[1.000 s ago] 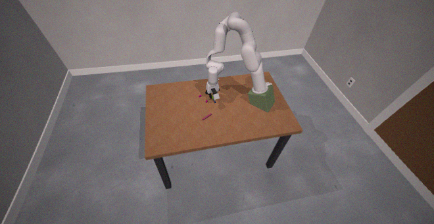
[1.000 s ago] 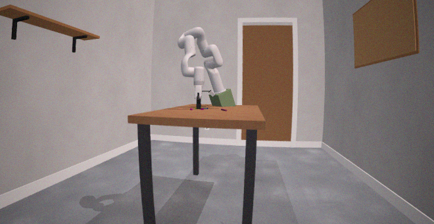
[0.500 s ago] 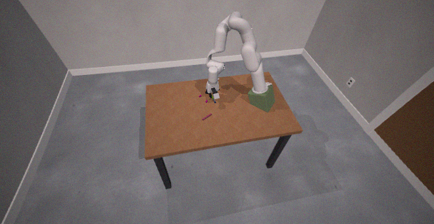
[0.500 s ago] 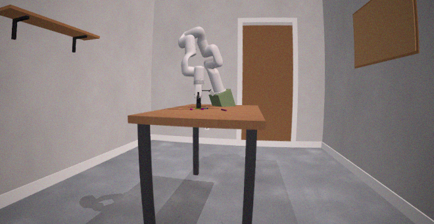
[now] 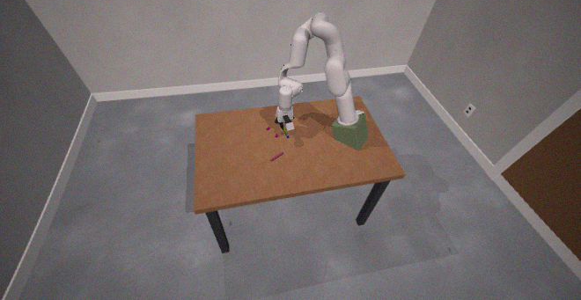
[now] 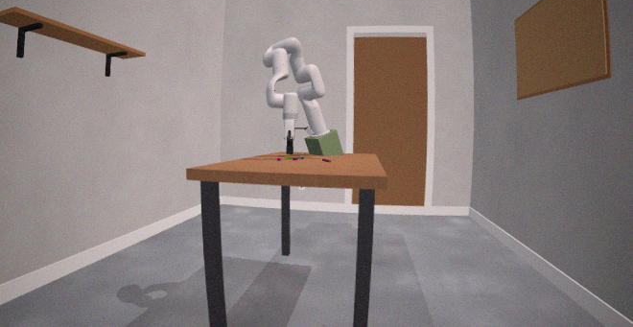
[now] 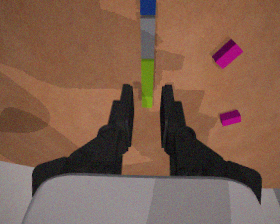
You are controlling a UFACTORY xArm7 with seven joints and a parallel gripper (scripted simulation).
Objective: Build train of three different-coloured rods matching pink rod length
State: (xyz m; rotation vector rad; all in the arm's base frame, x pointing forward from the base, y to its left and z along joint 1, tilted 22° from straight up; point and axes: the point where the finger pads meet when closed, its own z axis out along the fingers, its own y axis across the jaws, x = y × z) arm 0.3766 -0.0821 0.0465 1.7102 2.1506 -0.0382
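The lime rod is 40 mm below my hand. Also, from my hand: pink rod: 80 mm ahead, 200 mm to the left, 40 mm below; then grey rod: 10 mm behind, 40 mm to the left, 40 mm below; then blue rod: 10 mm behind, 60 mm to the left, 40 mm below.
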